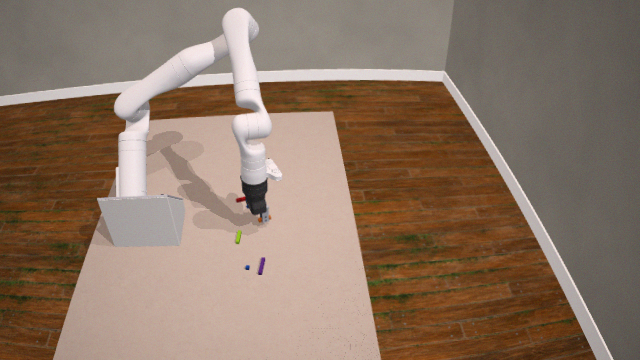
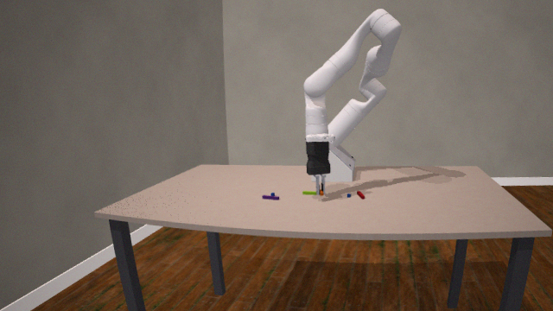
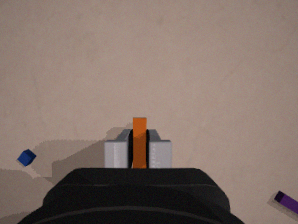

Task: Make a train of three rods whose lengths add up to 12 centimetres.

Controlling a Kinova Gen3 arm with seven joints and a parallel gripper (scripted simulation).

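My hand is 170 mm to the left of the purple rod and 40 mm above it. The rest, counted from my hand: orange rod 10 mm below; lime rod 80 mm behind, 60 mm to the right, 40 mm below; red rod 120 mm to the left, 70 mm behind, 40 mm below.
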